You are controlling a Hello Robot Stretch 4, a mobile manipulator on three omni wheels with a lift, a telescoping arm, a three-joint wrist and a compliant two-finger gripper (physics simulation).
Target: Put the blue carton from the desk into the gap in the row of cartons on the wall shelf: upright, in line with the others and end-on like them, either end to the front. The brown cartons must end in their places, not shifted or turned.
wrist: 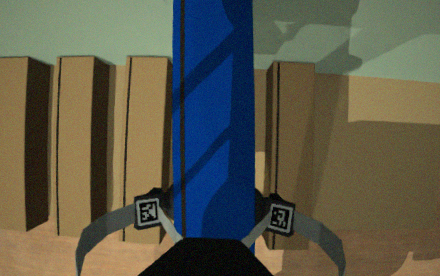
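The blue carton (215, 120) stands upright in the middle of the wrist view, with a dark line along its left side. My gripper (216, 202) is shut on it, one fingertip on each side near its lower part. Brown cartons stand in a row: one at the far left (13, 145), one beside it (75, 145), one close to the left of the blue carton (145, 145), and one to the right of it (295, 155). The blue carton overlaps the gap between the last two in this view. Its far end and any contact with the shelf are hidden.
A grey-green surface (90, 27) shows beyond the carton tops, with shadows at the upper right. A tan surface (395, 102) lies right of the row. A wood-coloured surface (30, 255) runs along the bottom.
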